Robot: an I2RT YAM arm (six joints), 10 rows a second.
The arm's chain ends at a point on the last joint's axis. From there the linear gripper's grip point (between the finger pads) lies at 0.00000 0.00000 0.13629 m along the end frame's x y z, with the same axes.
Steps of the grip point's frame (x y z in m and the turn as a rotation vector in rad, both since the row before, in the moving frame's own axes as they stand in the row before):
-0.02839 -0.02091 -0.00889 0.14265 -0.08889 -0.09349
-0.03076 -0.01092 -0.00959 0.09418 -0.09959 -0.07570
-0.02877 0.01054 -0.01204 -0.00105 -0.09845 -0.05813
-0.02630 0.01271 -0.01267 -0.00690 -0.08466 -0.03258
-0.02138 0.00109 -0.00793 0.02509 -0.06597 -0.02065
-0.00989 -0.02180 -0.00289 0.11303 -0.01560 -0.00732
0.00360 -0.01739 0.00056 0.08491 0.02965 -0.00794
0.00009 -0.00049 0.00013 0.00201 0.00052 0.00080
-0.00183 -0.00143 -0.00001 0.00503 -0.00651 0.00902
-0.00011 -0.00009 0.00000 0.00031 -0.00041 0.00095
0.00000 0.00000 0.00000 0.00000 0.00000 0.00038
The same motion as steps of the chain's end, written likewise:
-0.01544 -0.00215 -0.00697 0.14265 -0.08889 -0.09349
-0.01676 0.00135 -0.00831 0.09418 -0.09959 -0.07570
-0.01539 0.01001 -0.01138 -0.00105 -0.09845 -0.05813
-0.01479 0.01158 -0.01218 -0.00690 -0.08466 -0.03258
-0.01236 0.00441 -0.00759 0.02509 -0.06597 -0.02065
-0.00771 -0.00644 -0.00200 0.11303 -0.01560 -0.00732
-0.00039 -0.00582 0.00111 0.08491 0.02965 -0.00794
0.00002 -0.00022 0.00013 0.00201 0.00052 0.00080
-0.00095 -0.00074 -0.00001 0.00503 -0.00651 0.00902
-0.00005 -0.00005 0.00000 0.00031 -0.00041 0.00095
0.00000 0.00000 0.00000 0.00000 0.00000 0.00038

